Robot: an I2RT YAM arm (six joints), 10 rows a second.
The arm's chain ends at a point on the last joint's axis. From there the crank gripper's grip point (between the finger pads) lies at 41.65 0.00 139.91 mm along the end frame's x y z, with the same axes.
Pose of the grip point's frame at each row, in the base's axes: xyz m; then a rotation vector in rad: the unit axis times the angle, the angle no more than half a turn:
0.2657, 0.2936, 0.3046, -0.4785, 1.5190, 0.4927
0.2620, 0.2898, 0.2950, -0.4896, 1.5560, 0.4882
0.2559, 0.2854, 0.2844, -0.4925, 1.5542, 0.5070
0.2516, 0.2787, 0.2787, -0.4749, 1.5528, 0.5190
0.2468, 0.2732, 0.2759, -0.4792, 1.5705, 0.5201
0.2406, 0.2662, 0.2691, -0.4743, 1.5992, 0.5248
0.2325, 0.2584, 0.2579, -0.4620, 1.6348, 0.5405
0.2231, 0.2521, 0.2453, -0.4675, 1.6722, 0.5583
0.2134, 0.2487, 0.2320, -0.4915, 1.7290, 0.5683
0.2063, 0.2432, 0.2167, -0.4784, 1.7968, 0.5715
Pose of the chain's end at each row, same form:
0.1521, 0.2120, 0.3463, -0.4785, 1.5190, 0.4927
0.1499, 0.2090, 0.3420, -0.4896, 1.5560, 0.4882
0.1451, 0.2026, 0.3310, -0.4925, 1.5542, 0.5070
0.1406, 0.1955, 0.3243, -0.4749, 1.5528, 0.5190
0.1368, 0.1901, 0.3239, -0.4792, 1.5705, 0.5201
0.1318, 0.1835, 0.3205, -0.4743, 1.5992, 0.5248
0.1258, 0.1755, 0.3131, -0.4620, 1.6348, 0.5405
0.1196, 0.1682, 0.3050, -0.4675, 1.6722, 0.5583
0.1149, 0.1645, 0.2992, -0.4915, 1.7290, 0.5683
0.1116, 0.1609, 0.2913, -0.4784, 1.7968, 0.5715

